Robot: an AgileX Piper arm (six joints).
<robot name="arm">
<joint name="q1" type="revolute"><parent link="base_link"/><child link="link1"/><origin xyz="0 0 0.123" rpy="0 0 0"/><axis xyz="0 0 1"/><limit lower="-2.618" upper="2.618"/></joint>
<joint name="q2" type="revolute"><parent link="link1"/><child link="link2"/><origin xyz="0 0 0" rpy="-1.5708 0 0"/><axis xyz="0 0 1"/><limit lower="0" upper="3.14"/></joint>
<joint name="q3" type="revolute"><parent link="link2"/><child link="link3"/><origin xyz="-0.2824 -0.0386 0" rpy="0 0 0"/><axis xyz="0 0 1"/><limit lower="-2.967" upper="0"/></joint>
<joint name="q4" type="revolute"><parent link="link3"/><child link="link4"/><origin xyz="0.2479 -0.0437 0" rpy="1.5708 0 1.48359"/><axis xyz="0 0 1"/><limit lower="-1.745" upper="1.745"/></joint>
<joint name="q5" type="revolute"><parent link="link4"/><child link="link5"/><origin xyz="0 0 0" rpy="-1.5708 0 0"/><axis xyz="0 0 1"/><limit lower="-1.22" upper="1.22"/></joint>
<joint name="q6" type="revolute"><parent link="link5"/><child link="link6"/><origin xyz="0 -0.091 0" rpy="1.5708 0 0"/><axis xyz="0 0 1"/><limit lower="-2.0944" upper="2.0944"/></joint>
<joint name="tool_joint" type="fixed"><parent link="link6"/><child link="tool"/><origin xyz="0 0 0" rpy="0 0 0"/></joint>
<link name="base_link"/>
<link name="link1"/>
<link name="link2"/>
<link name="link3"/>
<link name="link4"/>
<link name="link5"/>
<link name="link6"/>
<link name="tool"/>
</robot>
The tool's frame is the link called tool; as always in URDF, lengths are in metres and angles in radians.
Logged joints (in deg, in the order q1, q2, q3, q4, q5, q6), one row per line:
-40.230, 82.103, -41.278, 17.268, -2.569, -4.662
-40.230, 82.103, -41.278, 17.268, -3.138, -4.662
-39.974, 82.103, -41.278, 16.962, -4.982, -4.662
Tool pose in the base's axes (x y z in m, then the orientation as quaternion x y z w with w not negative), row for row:
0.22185, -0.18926, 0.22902, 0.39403, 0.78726, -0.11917, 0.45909
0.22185, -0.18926, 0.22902, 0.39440, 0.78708, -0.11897, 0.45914
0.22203, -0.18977, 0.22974, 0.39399, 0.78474, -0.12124, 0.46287
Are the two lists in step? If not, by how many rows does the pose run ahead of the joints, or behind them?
The pose runs 1 row behind the joints: the pose in row i belongs to the joints in row i - 1.
